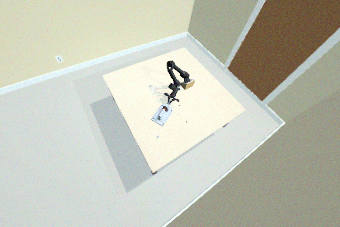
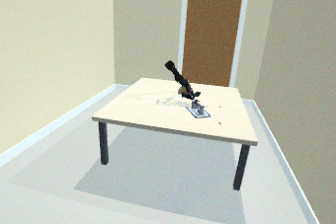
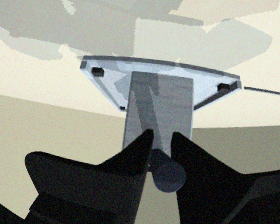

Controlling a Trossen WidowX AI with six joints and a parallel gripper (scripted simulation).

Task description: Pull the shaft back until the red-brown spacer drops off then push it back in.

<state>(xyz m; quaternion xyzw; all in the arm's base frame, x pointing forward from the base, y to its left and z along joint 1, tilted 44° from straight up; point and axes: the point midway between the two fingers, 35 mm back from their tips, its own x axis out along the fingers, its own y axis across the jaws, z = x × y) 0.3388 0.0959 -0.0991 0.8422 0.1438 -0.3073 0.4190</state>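
Right now the shaft is 3 cm ahead of my gripper tip, 2 cm to the left of it and 2 cm above it. Round my gripper tip: light grey base plate: 11 cm ahead, 6 cm to the left, 1 cm below; red-brown spacer: 8 cm ahead, 5 cm to the left, 2 cm above.
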